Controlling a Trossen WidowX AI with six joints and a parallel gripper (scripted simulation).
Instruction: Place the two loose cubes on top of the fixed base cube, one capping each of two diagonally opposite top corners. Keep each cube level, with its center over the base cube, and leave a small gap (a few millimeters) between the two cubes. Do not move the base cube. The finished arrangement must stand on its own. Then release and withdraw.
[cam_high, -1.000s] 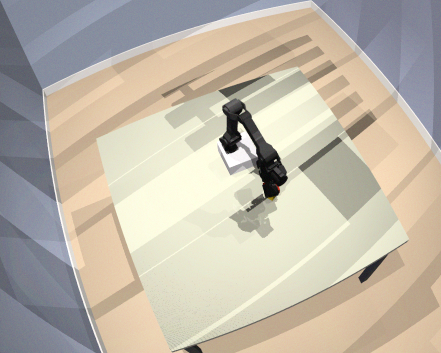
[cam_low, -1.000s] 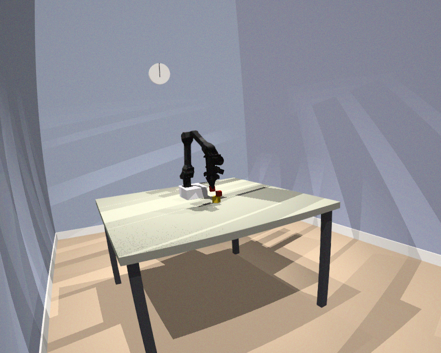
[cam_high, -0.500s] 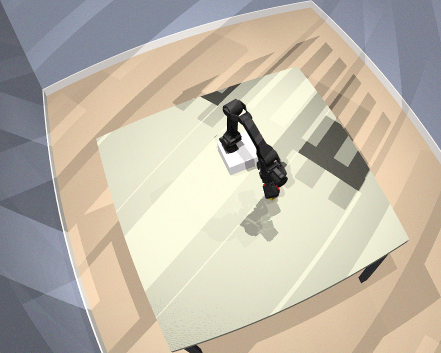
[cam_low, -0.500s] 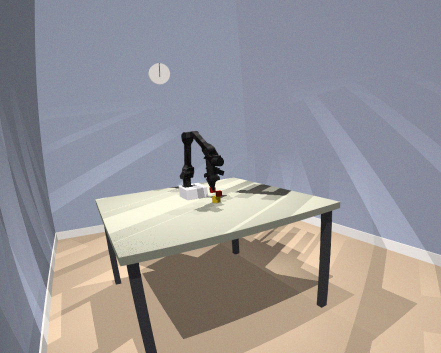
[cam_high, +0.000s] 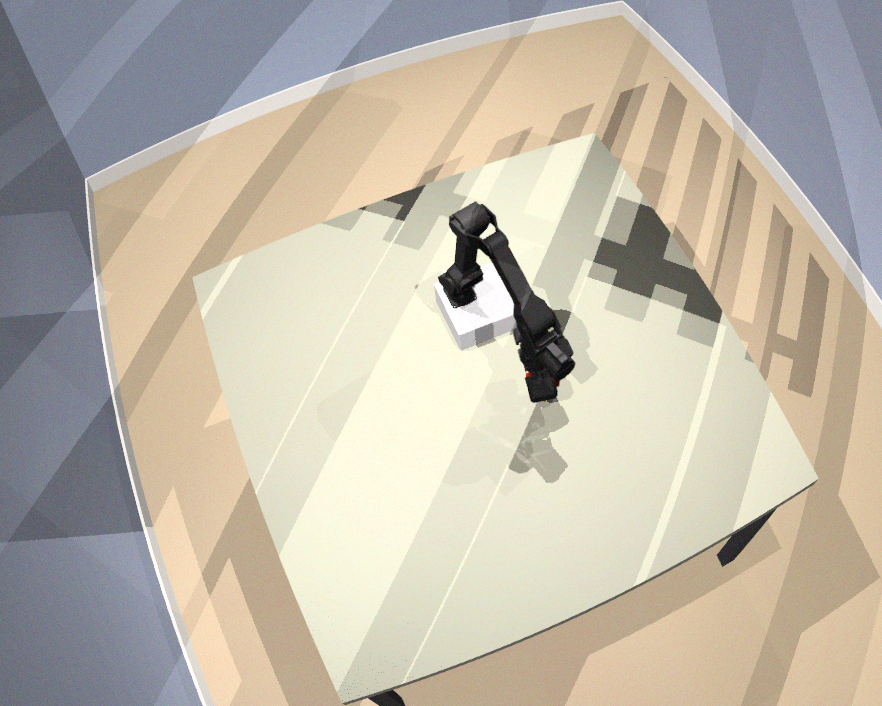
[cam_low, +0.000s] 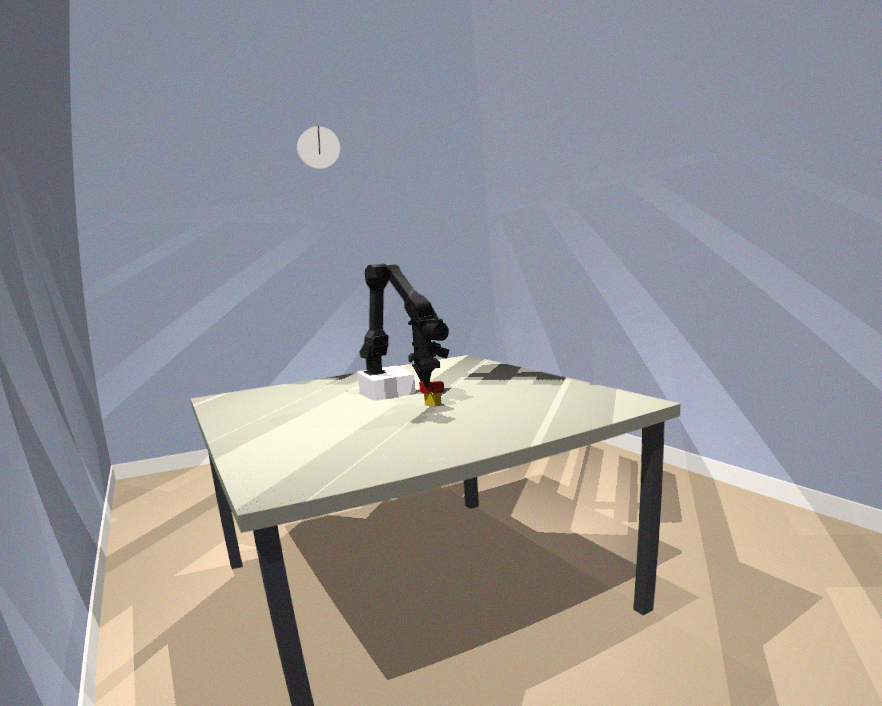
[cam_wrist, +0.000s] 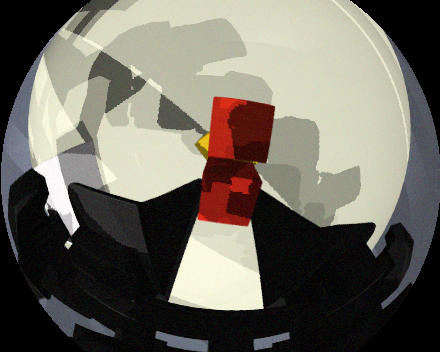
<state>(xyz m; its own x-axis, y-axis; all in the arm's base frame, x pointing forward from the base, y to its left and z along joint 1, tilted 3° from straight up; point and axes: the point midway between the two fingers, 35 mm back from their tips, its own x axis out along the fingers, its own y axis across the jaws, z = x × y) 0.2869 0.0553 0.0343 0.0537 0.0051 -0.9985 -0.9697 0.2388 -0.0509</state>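
Right now my gripper tip is 20 mm to the right of the yellow cube and 40 mm above it.
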